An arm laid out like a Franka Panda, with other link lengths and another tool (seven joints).
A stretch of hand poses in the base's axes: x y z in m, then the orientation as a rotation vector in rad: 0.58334, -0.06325, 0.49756, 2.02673, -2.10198, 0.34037; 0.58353, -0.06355, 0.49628, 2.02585, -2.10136, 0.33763; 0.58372, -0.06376, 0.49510, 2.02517, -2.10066, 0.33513; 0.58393, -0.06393, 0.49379, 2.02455, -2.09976, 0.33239; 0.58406, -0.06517, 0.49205, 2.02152, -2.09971, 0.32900; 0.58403, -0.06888, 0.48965, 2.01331, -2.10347, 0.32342; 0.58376, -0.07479, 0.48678, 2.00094, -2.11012, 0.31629; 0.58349, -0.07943, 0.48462, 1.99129, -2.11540, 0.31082; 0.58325, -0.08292, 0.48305, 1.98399, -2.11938, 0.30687; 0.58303, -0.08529, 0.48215, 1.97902, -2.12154, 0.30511; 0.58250, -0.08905, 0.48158, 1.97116, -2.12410, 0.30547; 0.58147, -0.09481, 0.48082, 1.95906, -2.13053, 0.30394; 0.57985, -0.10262, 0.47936, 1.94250, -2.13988, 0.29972; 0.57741, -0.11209, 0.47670, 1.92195, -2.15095, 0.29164; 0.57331, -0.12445, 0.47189, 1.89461, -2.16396, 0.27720; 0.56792, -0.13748, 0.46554, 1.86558, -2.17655, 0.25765; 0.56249, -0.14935, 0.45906, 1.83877, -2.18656, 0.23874; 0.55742, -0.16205, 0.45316, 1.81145, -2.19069, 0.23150
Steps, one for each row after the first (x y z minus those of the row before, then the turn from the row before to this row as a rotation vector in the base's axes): 0.00019, -0.00030, -0.00128, 0.00033, 0.00216, -0.00047; 0.00019, -0.00021, -0.00118, 0.00030, 0.00199, -0.00031; 0.00021, -0.00017, -0.00131, 0.00032, 0.00221, -0.00022; 0.00013, -0.00124, -0.00174, -0.00019, 0.00302, -0.00194; -0.00003, -0.00371, -0.00240, 0.00011, 0.00409, -0.00648; -0.00027, -0.00591, -0.00287, 0.00021, 0.00489, -0.01006; -0.00027, -0.00464, -0.00216, 0.00022, 0.00368, -0.00789; -0.00024, -0.00349, -0.00157, 0.00010, 0.00267, -0.00595; -0.00022, -0.00237, -0.00090, -0.00061, 0.00163, -0.00376; -0.00053, -0.00376, -0.00057, -0.00274, 0.00138, -0.00535; -0.00103, -0.00576, -0.00076, -0.00199, 0.00178, -0.00940; -0.00162, -0.00781, -0.00146, -0.00145, 0.00317, -0.01329; -0.00244, -0.00947, -0.00266, -0.00072, 0.00562, -0.01658; -0.00410, -0.01236, -0.00481, 0.00000, 0.01020, -0.02180; -0.00539, -0.01303, -0.00635, 0.00157, 0.01347, -0.02318; -0.00543, -0.01187, -0.00648, 0.00131, 0.01363, -0.02097; -0.00507, -0.01270, -0.00590, -0.00720, 0.01150, -0.01795
